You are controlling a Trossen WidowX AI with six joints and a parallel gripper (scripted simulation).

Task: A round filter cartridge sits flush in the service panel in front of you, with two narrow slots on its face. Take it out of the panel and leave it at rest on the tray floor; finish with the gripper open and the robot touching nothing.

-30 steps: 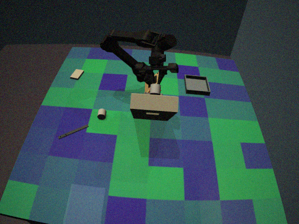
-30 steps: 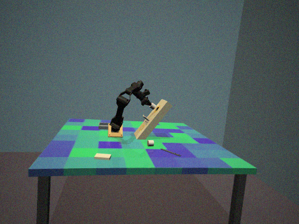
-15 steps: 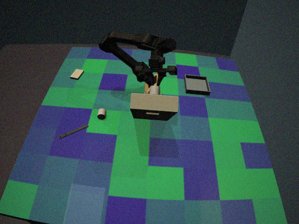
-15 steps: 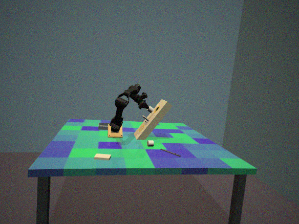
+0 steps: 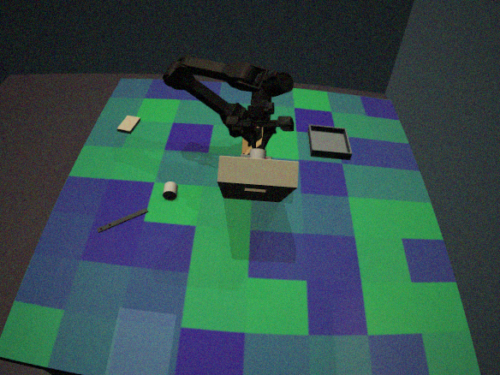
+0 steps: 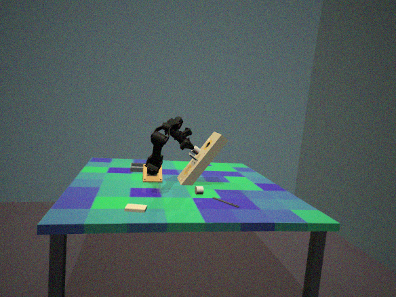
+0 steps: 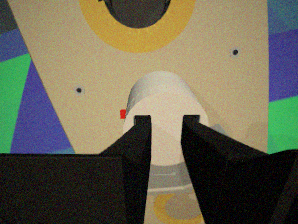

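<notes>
My gripper tip is 1 cm short of the beige round filter cartridge and 1 cm above it. The rest, counted from my gripper tip: flat beige block 35 cm behind, 50 cm to the right, 21 cm below; then beige service panel 5 cm ahead, 5 cm below; then dark-walled tray 32 cm behind, 28 cm to the left, 20 cm below.
</notes>
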